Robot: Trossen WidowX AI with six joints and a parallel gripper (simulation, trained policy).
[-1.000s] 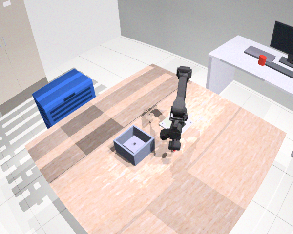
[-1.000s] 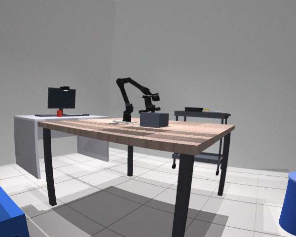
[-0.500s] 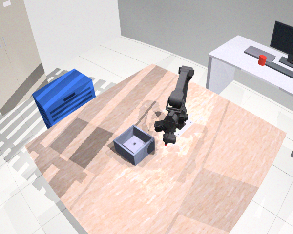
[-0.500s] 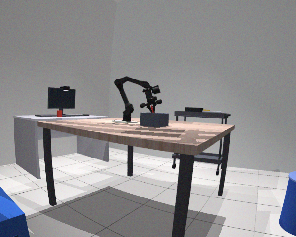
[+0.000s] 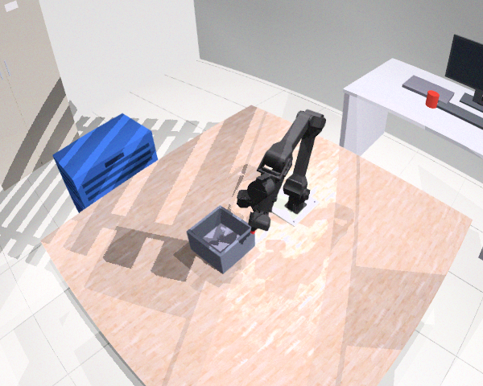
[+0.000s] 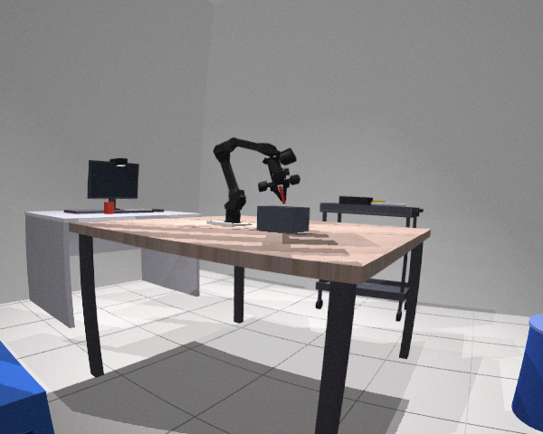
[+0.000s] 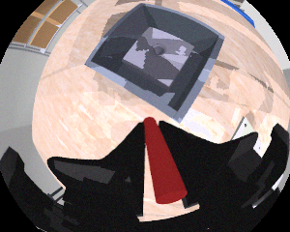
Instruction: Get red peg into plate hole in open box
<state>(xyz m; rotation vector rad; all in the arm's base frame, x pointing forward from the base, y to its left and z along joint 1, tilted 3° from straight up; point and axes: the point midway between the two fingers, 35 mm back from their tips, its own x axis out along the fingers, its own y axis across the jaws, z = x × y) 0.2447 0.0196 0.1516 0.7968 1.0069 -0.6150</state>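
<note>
My gripper tip is now 90 mm to the left of the grey box, 90 mm above it and 60 mm short of it. Round my gripper tip: red peg (30 mm above, 10 mm behind).
</note>
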